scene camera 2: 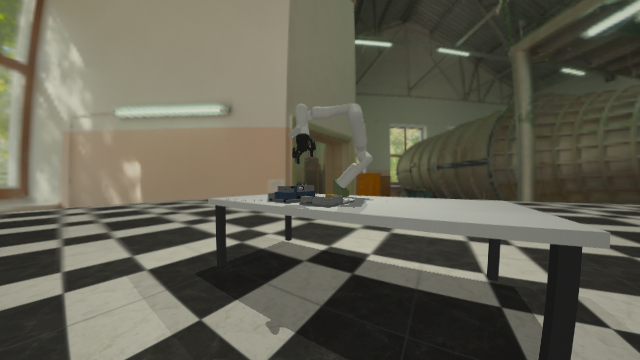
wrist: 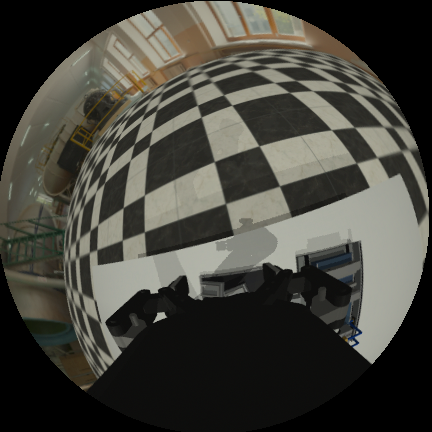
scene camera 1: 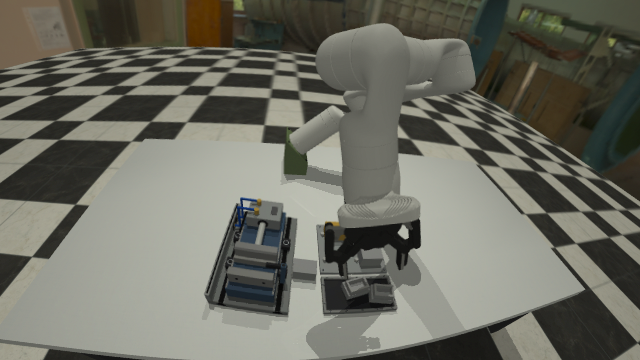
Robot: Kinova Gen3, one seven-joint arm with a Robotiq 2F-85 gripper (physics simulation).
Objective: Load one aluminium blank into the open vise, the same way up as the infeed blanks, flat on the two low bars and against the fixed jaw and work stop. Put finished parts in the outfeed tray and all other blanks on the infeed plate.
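Frame: origin at the arm's base, x ahead, y left, z up, level; centimetres.
Seen in the pictures: gripper, fingertip midpoint: (scene camera 2: 304,161) (wrist: 224,278) (scene camera 1: 373,271); arm's base, link origin: (scene camera 2: 340,184) (scene camera 1: 296,144).
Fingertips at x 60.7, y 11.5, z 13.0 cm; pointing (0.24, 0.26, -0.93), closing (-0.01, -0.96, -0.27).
Note:
Offsets run from my fingertips to a thing's top centre. "pt": to the spot under its first point.
My gripper (scene camera 1: 372,269) (scene camera 2: 305,157) (wrist: 224,278) is open and empty, pointing down, high above the table. In scene camera 1 it overlaps the infeed plate @[pt dx -14.0, dy -2.9, dz -22.3 cm] (scene camera 1: 325,268). A grey blank @[dx -16.8, dy +9.7, dz -18.7 cm] (scene camera 1: 371,258) lies on the plate's front right, seen between the fingers. A yellow block (scene camera 1: 334,230) at the plate's back left is partly hidden by a finger. Two grey pocketed parts @[pt dx -6.9, dy +4.0, dz -20.4 cm] (scene camera 1: 356,288) @[pt dx -5.1, dy +10.7, dz -20.4 cm] (scene camera 1: 382,293) lie in the black outfeed tray @[pt dx -1.3, dy +4.6, dz -22.0 cm] (scene camera 1: 360,311), one turned askew. The blue and grey vise @[dx -16.7, dy -21.1, dz -13.2 cm] (scene camera 1: 259,250) (scene camera 2: 295,194) (wrist: 334,262) stands left; the space between its jaws is largely hidden.
A plain grey block @[dx -12.9, dy -8.7, dz -19.5 cm] (scene camera 1: 304,269) lies on the table between the vise and the infeed plate. Blue pipes @[pt dx -28.1, dy -26.8, dz -16.7 cm] (scene camera 1: 241,210) (wrist: 355,334) rise at the vise's back left. A green bracket (scene camera 1: 296,160) stands at the arm's base. The table's front edge lies beyond the tray.

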